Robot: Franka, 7 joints.
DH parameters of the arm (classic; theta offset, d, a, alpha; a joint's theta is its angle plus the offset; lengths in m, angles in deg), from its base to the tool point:
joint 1: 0 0.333 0 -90
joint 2: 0 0 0 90
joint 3: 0 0.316 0.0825 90
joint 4: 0 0 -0.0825 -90
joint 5: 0 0.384 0 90
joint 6: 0 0 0.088 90
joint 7: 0 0.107 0 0
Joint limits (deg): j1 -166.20..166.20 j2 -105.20..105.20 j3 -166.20..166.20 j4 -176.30..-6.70 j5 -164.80..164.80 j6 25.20..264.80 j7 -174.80..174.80
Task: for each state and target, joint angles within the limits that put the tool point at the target. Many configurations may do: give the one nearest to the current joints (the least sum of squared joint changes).
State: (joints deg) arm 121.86 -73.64 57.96 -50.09 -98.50 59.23 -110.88
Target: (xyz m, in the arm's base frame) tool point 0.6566 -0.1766 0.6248
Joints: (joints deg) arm 166.20 -83.16 44.23 -27.60 -103.00 50.89 -110.88
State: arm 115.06 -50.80 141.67 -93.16 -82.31 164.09 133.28
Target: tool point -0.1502 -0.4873 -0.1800
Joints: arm 103.83 -86.69 149.36 -89.90 -81.05 161.17 133.28
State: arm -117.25 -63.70 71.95 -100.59 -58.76 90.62 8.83
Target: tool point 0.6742 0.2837 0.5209
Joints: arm -110.27 -79.55 87.30 -70.78 -63.30 106.74 8.83
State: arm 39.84 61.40 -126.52 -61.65 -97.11 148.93 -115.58
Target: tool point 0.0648 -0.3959 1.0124
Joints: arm 21.79 26.48 -135.43 -70.15 -97.10 145.53 -115.58
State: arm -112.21 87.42 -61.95 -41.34 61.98 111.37 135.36
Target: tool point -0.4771 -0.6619 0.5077
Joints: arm -106.95 64.98 -67.74 -32.14 62.17 113.38 135.36
